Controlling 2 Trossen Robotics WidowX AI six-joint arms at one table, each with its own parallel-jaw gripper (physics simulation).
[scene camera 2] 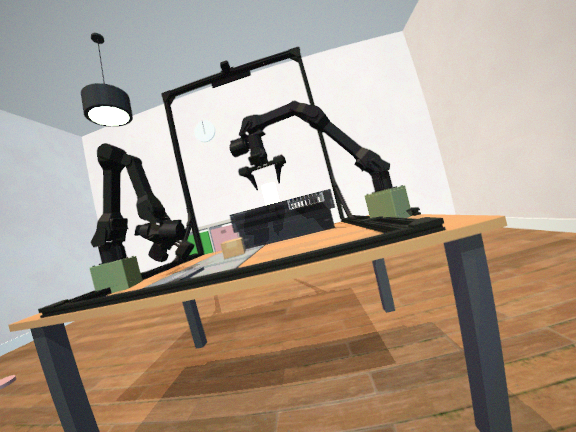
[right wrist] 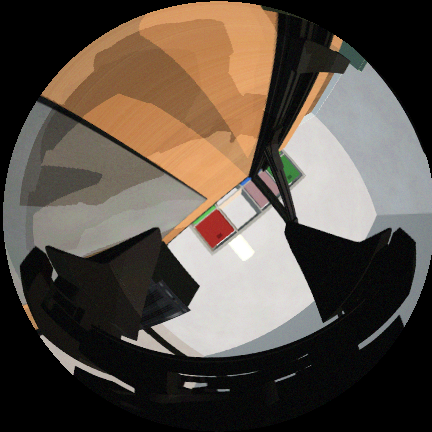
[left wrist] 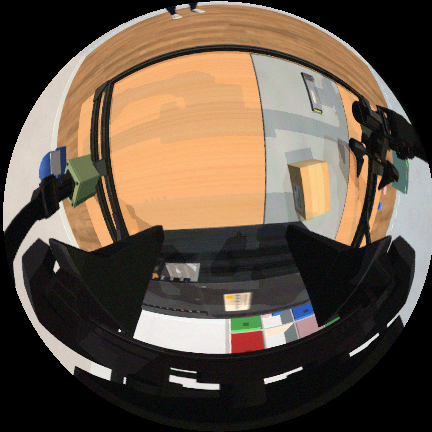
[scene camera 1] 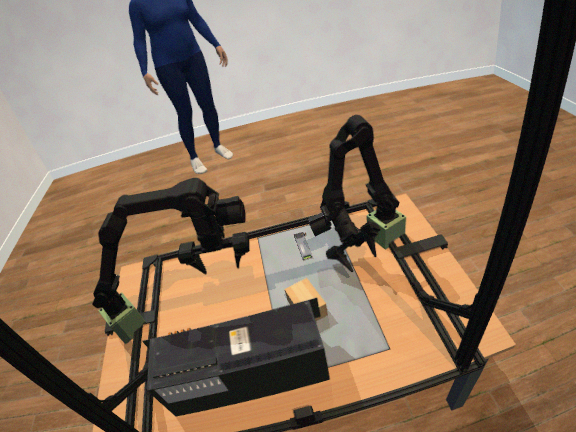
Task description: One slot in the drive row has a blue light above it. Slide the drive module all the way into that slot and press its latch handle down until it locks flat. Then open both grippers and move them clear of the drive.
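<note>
The drive module lies flat on the grey mat, near its far end in scene camera 1. The black server chassis stands near that picture's front. Its drive row shows silver drives; a tiny blue spot shows there in the left wrist view. My left gripper is open and empty, raised above the table, fingers down. My right gripper is open, empty and tilted, beside the mat's right edge in scene camera 1, apart from the module.
A cardboard box stands on the mat against or close to the chassis end; I cannot tell if they touch. Black frame rails edge the table, and tall posts rise at its corners. A person stands beyond the table.
</note>
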